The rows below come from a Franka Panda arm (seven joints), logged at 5 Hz.
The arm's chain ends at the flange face. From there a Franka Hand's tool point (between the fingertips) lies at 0.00 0.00 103.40 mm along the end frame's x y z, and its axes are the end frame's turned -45 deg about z.
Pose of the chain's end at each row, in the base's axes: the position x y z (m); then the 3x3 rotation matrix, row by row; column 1 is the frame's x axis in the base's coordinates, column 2 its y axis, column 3 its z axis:
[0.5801 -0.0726 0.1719], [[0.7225 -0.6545 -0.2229], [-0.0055 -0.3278 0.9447], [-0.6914 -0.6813 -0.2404]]
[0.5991 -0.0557 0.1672], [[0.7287 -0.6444 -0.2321], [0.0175 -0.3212 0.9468], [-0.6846 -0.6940 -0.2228]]
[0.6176 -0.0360 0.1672], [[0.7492 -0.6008 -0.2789], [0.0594 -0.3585 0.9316], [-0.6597 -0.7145 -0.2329]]
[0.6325 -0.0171 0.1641], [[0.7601 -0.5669 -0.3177], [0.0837 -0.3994 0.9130], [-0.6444 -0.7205 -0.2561]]
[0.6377 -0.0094 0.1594], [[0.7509 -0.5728 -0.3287], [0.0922 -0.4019 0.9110], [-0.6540 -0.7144 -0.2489]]
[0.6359 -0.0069 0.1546], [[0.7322 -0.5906 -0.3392], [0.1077 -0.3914 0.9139], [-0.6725 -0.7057 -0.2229]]
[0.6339 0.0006 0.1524], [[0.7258 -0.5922 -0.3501], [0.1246 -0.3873 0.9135], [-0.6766 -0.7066 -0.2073]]
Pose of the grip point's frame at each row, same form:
[0.5571 0.0251 0.1470], [[0.9737 0.0481 -0.2229], [0.2279 -0.2357 0.9447], [-0.0071 -0.9706 -0.2404]]
[0.5751 0.0422 0.1442], [[0.9709 0.0596 -0.2321], [0.2395 -0.2147 0.9468], [0.0066 -0.9748 -0.2228]]
[0.5888 0.0603 0.1431], [[0.9546 0.1049 -0.2789], [0.2955 -0.2115 0.9316], [0.0387 -0.9717 -0.2329]]
[0.5996 0.0773 0.1376], [[0.9383 0.1366 -0.3177], [0.3416 -0.2232 0.9130], [0.0538 -0.9651 -0.2561]]
[0.6037 0.0848 0.1337], [[0.9360 0.1259 -0.3287], [0.3494 -0.2190 0.9110], [0.0427 -0.9676 -0.2489]]
[0.6008 0.0876 0.1316], [[0.9354 0.1001 -0.3392], [0.3529 -0.2006 0.9139], [0.0235 -0.9745 -0.2229]]
[0.5977 0.0951 0.1310], [[0.9320 0.0945 -0.3501], [0.3620 -0.1858 0.9135], [0.0212 -0.9781 -0.2073]]

